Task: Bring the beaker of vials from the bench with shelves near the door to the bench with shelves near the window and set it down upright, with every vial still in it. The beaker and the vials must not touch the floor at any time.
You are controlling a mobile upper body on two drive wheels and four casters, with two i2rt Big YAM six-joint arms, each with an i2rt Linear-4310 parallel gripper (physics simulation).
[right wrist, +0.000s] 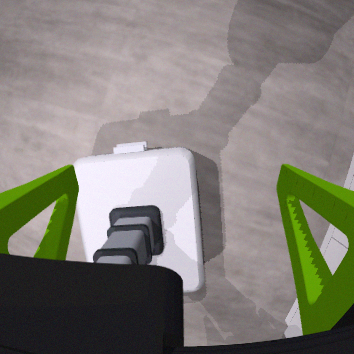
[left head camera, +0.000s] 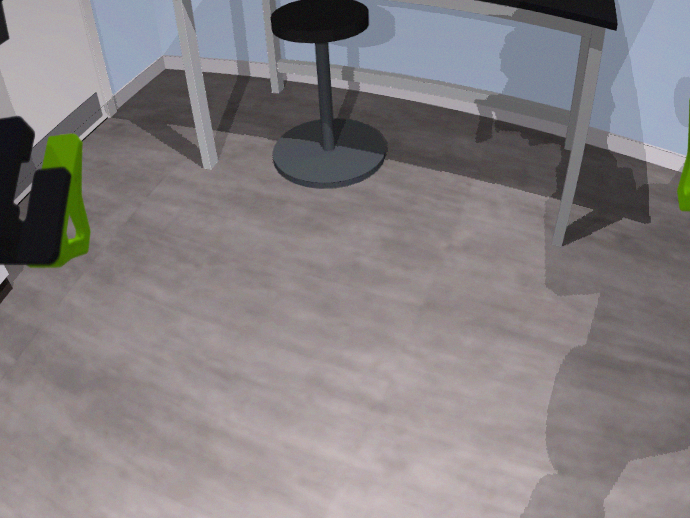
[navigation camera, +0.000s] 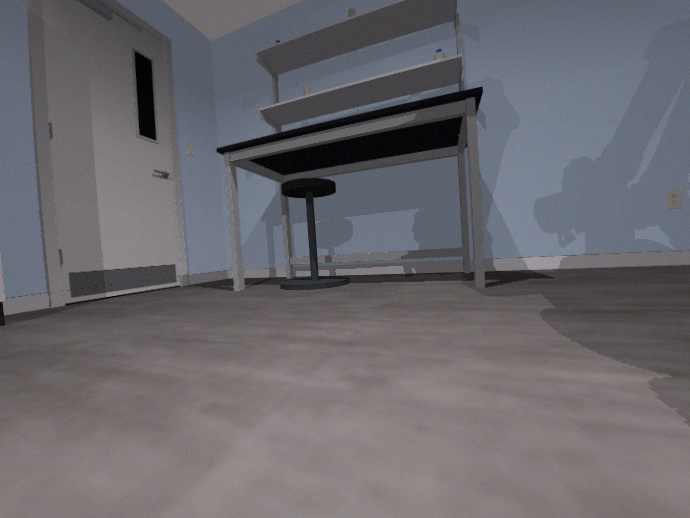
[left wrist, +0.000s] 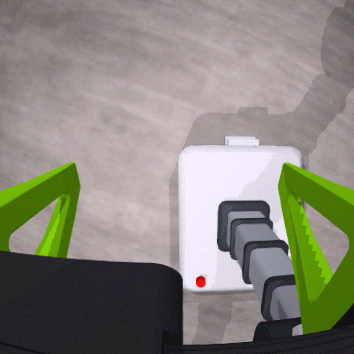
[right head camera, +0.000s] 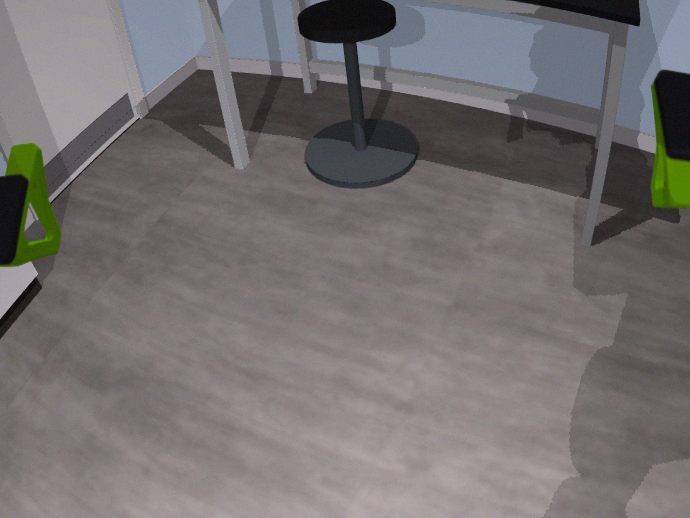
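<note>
A bench with shelves [navigation camera: 356, 118] stands ahead beside the door [navigation camera: 125, 184]; part of its black top [left head camera: 562, 10] [right head camera: 590, 6] also shows in the head camera views. The beaker of vials does not show in any view. Small bottles stand on the shelves, one with a blue cap [navigation camera: 439, 54]. My left gripper [left wrist: 178, 173] is open, with nothing between its fingers, above the floor. My right gripper [right wrist: 177, 175] is open and empty, also above the floor. Both are well short of the bench. The bench near the window does not show.
A round black stool [left head camera: 319, 21] [right head camera: 346, 21] [navigation camera: 308, 187] stands at the bench's front, left of its middle. Bench legs [left head camera: 579, 139] [right head camera: 606, 139] [navigation camera: 475, 200] reach the floor at the right. A white cabinet corner [right head camera: 13, 289] shows at the left edge. My white base [left wrist: 205, 180] [right wrist: 140, 185] is below the wrists.
</note>
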